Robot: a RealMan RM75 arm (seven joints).
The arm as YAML. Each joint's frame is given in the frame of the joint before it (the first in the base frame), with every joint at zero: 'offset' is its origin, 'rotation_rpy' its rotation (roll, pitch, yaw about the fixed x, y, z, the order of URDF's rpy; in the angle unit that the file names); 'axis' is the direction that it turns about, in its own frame. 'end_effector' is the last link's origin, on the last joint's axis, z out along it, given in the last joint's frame.
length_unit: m
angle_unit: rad
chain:
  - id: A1
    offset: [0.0, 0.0, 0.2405]
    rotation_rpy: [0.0, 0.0, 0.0]
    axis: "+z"
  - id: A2
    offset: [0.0, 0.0, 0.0]
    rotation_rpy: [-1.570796, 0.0, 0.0]
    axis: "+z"
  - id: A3
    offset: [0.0, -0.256, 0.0]
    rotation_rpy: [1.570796, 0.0, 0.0]
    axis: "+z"
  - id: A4
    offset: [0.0, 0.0, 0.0]
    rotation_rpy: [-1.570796, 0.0, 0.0]
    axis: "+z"
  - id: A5
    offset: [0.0, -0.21, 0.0]
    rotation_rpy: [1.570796, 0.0, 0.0]
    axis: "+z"
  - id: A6
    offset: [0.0, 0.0, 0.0]
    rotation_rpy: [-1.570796, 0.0, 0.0]
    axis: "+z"
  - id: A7
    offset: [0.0, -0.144, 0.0]
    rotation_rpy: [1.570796, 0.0, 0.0]
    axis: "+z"
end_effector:
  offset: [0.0, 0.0, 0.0]
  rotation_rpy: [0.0, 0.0, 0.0]
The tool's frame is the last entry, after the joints.
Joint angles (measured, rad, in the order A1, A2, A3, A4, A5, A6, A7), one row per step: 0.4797 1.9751 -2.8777 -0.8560 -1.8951 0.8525 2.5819; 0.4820 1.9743 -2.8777 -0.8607 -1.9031 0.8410 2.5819; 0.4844 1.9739 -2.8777 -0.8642 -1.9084 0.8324 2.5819; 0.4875 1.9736 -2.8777 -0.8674 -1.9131 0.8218 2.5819; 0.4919 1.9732 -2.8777 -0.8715 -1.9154 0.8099 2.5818; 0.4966 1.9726 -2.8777 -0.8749 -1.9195 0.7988 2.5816; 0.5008 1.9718 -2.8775 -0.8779 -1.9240 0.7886 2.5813; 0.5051 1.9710 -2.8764 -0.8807 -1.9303 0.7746 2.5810; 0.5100 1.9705 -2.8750 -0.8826 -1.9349 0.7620 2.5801; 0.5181 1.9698 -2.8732 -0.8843 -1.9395 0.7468 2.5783; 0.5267 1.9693 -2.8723 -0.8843 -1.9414 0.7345 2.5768; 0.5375 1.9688 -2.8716 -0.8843 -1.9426 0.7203 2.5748; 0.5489 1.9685 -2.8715 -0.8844 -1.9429 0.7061 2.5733; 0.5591 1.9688 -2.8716 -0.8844 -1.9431 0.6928 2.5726
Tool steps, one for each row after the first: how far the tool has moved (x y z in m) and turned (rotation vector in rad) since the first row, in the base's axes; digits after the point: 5 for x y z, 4 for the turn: -0.00147 -0.00079 -0.00161 -0.0114 -0.0055 0.0069; -0.00276 -0.00126 -0.00283 -0.0199 -0.0093 0.0121; -0.00398 -0.00163 -0.00426 -0.0296 -0.0142 0.0167; -0.00549 -0.00175 -0.00575 -0.0401 -0.0186 0.0203; -0.00702 -0.00181 -0.00710 -0.0499 -0.0241 0.0260; -0.00832 -0.00183 -0.00825 -0.0585 -0.0298 0.0317; -0.00944 -0.00190 -0.00971 -0.0694 -0.0382 0.0376; -0.01056 -0.00159 -0.01095 -0.0783 -0.0462 0.0429; -0.01226 -0.00066 -0.01232 -0.0881 -0.0568 0.0508; -0.01368 0.00059 -0.01339 -0.0956 -0.0663 0.0574; -0.01551 0.00214 -0.01465 -0.1042 -0.0774 0.0653; -0.01751 0.00363 -0.01601 -0.1133 -0.0878 0.0730; -0.01938 0.00478 -0.01747 -0.1225 -0.0969 0.0793
